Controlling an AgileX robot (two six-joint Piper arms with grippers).
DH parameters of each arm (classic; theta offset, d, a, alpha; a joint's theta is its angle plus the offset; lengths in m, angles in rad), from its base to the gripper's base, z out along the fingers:
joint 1: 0 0.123 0 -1.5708
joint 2: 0.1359 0 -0.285 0
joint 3: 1.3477 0 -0.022 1.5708
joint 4: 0 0.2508 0 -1.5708
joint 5: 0 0 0.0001 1.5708
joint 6: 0 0.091 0 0
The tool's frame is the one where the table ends.
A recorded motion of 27 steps. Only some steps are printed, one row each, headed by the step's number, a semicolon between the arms.
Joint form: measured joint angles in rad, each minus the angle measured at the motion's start. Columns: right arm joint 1, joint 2, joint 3, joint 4, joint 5, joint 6; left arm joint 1, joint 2, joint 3, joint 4, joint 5, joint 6.
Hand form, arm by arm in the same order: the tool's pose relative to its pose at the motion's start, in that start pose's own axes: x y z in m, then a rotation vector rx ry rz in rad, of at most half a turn. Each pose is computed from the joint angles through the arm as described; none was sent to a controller.
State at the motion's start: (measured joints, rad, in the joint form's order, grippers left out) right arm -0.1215 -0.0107 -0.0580 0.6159 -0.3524 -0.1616; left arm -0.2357 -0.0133 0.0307 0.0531 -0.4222 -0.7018
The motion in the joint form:
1: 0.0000 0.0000 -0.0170 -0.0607 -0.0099 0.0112; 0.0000 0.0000 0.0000 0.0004 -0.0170 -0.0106
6: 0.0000 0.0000 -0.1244 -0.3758 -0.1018 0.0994; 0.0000 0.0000 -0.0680 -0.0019 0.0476 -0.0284
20: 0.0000 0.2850 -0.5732 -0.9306 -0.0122 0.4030; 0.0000 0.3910 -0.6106 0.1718 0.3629 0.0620
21: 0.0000 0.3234 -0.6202 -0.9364 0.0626 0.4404; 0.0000 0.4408 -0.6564 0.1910 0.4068 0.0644
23: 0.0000 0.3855 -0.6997 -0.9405 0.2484 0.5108; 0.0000 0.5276 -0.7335 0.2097 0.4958 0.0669
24: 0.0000 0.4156 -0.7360 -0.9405 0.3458 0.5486; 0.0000 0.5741 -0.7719 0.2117 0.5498 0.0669
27: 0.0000 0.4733 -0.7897 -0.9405 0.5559 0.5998; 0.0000 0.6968 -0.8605 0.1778 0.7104 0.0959
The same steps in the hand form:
1: -0.0063 0.0043 0.0008 -0.0259 -0.0284 -0.0424; -0.0012 -0.0010 0.0000 0.0112 -0.0128 -0.0102
6: -0.0470 0.0310 0.0006 -0.1698 -0.2344 -0.2266; -0.0147 -0.0108 0.0050 0.0103 -0.0179 -0.0288
20: -0.1336 0.1023 0.0467 -0.3699 -0.2855 -0.4543; -0.0947 -0.0690 0.0915 -0.0810 0.1201 0.2351
21: -0.1369 0.1040 0.0571 -0.3413 -0.2210 -0.4321; -0.0970 -0.0694 0.1028 -0.1114 0.1570 0.2568
23: -0.1383 0.1028 0.0747 -0.2563 -0.0662 -0.3860; -0.0988 -0.0676 0.1224 -0.1767 0.2308 0.2782
24: -0.1375 0.1011 0.0826 -0.2064 0.0151 -0.3576; -0.0982 -0.0652 0.1325 -0.2185 0.2766 0.2803
27: -0.1291 0.0936 0.0962 -0.0864 0.1983 -0.3260; -0.0899 -0.0545 0.1567 -0.3419 0.4274 0.2741

